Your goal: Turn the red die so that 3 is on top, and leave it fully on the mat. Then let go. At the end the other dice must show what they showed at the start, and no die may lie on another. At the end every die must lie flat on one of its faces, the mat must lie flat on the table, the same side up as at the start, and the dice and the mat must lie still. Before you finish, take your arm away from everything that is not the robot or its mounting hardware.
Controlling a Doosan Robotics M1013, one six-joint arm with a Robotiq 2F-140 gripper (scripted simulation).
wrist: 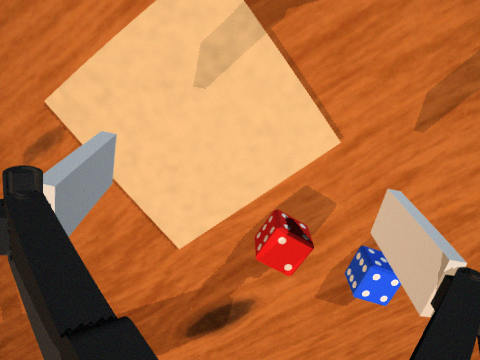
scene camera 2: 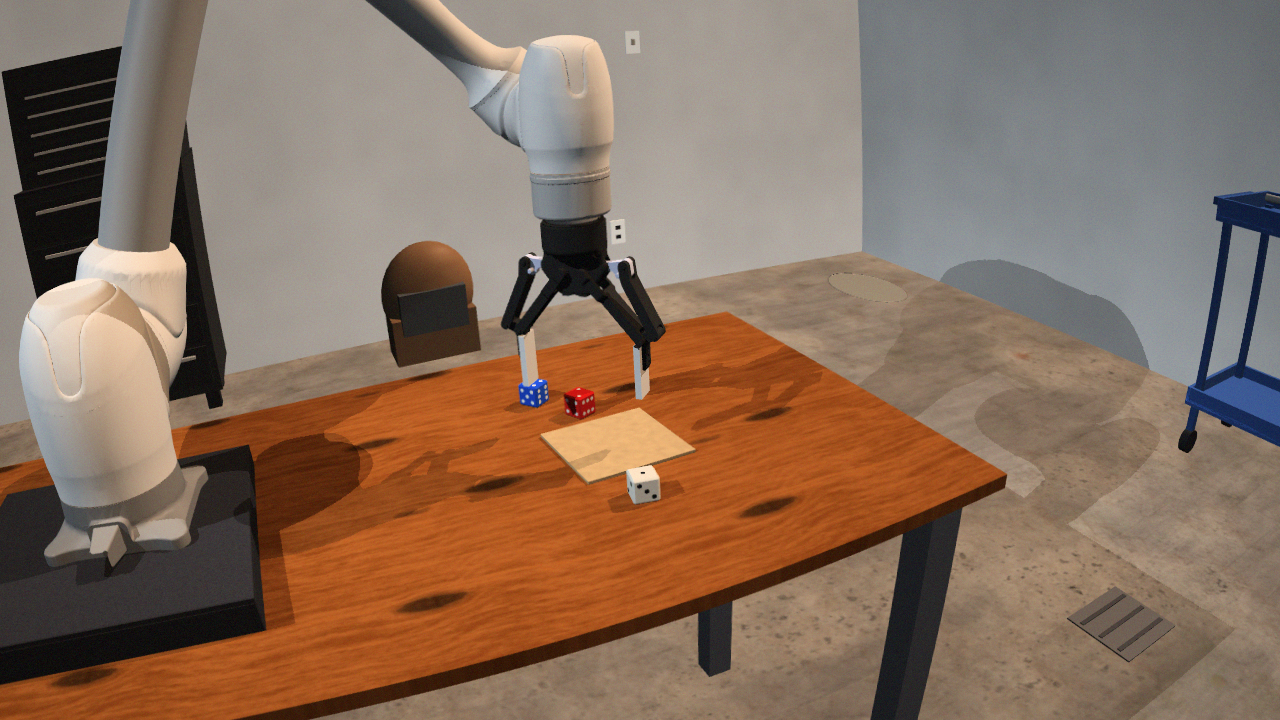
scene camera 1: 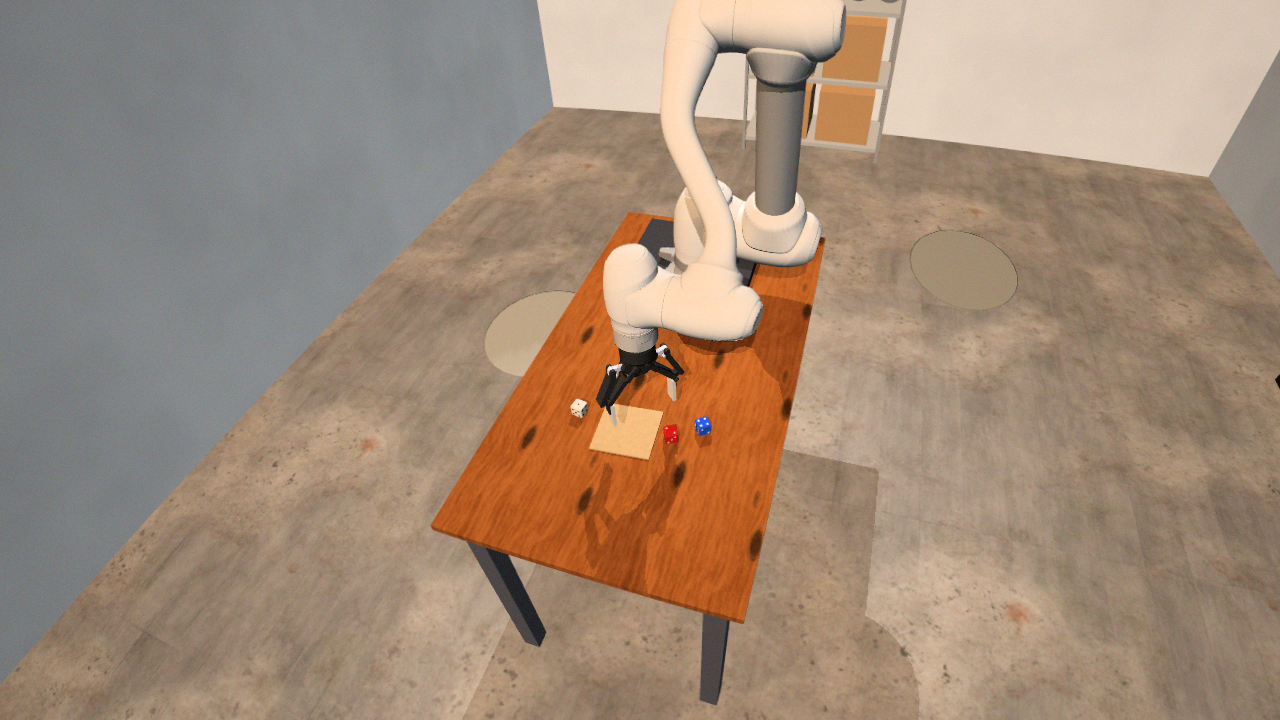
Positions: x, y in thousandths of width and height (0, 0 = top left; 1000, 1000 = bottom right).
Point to a red die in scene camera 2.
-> At 453, 560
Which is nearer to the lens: the white die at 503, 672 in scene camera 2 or the tan mat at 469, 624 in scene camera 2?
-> The white die.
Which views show my gripper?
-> The wrist view, scene camera 2 and scene camera 1: all of them.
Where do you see a tan mat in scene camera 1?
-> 496, 606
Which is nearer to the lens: the blue die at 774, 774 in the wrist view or the tan mat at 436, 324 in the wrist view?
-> The tan mat.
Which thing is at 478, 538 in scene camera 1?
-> My gripper.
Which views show the tan mat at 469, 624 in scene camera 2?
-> The wrist view, scene camera 2 and scene camera 1: all of them.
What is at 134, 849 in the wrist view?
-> My gripper.
